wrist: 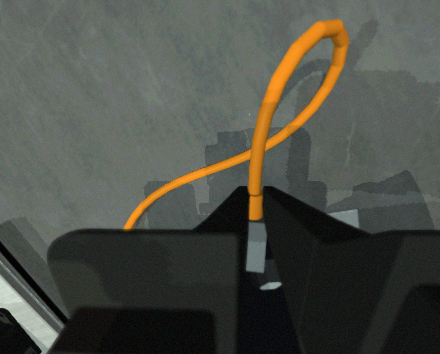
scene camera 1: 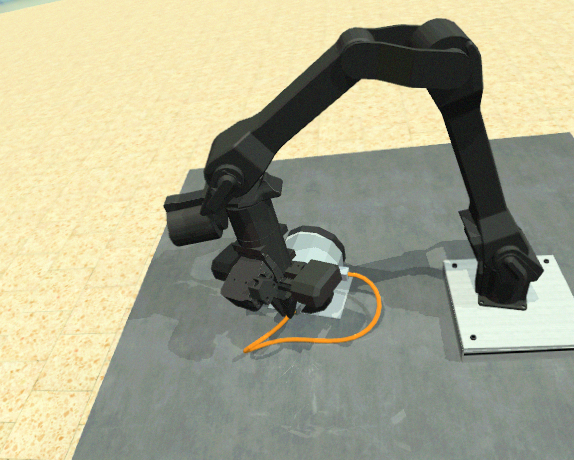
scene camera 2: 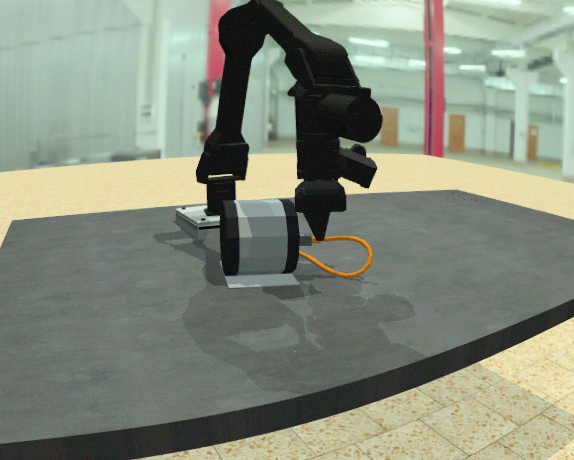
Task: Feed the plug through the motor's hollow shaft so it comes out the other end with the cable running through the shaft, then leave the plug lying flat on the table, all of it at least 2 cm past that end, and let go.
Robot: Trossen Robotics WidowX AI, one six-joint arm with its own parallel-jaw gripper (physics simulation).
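Places are measured from the arm's base along level axes (x ahead, y left, z up), in millimetres.
Where they show: gripper, fingertip midpoint: [wrist: 254, 195] [scene camera 1: 288, 315] [scene camera 2: 319, 238]; arm's base, link origin: [wrist: 5, 331] [scene camera 1: 501, 291].
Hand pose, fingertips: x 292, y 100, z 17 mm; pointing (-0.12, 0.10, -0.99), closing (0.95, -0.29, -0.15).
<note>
Things, the pixels of their top centre, and the offset from my fingertips. "*": a spot on its surface instead. Level surfaces: height alone.
- motor, top centre: [scene camera 2: 257, 201] [scene camera 1: 304, 246] dx -8, dy -89, dz +55 mm
- plug, top centre: [wrist: 251, 248] [scene camera 2: 301, 234] [scene camera 1: 297, 300] dx -8, dy -25, dz +5 mm
- shaft hole, surface spot: [wrist: 270, 285] * dx -6, dy -60, dz -6 mm
- small light block, surface spot: [scene camera 1: 344, 272] * dx -67, dy -82, dz +13 mm
- dark grey table, surface height: dz -47 mm
- motor's base plate, top centre: [wrist: 279, 274] [scene camera 2: 256, 271] [scene camera 1: 311, 290] dx -5, dy -89, dz -45 mm
The motor [scene camera 1: 314, 247] [scene camera 2: 262, 237], a light grey drum with black ends, lies on its side on a thin base plate. My gripper [scene camera 1: 290, 315] [scene camera 2: 319, 238] [wrist: 254, 195] is shut on the grey plug at its orange collar, in front of one black end face. The plug [scene camera 2: 305, 240] [wrist: 256, 247] is raised off the table, roughly level, and points at that face. In the wrist view, its tip is close to the shaft hole [wrist: 270, 285], slightly to its left; I cannot tell if it is inside. The orange cable [scene camera 1: 380, 302] [scene camera 2: 371, 255] [wrist: 280, 75] loops away from the collar.
The cable's other end meets a small light block [scene camera 1: 344, 272] on the motor's side. The arm's white mounting plate [scene camera 1: 465, 320] [scene camera 2: 186, 216] stands on the dark grey table [scene camera 1: 350, 400] [scene camera 2: 125, 350]. The motor's base plate [scene camera 1: 345, 305] [scene camera 2: 262, 282] [wrist: 348, 218] sticks out beneath it.
</note>
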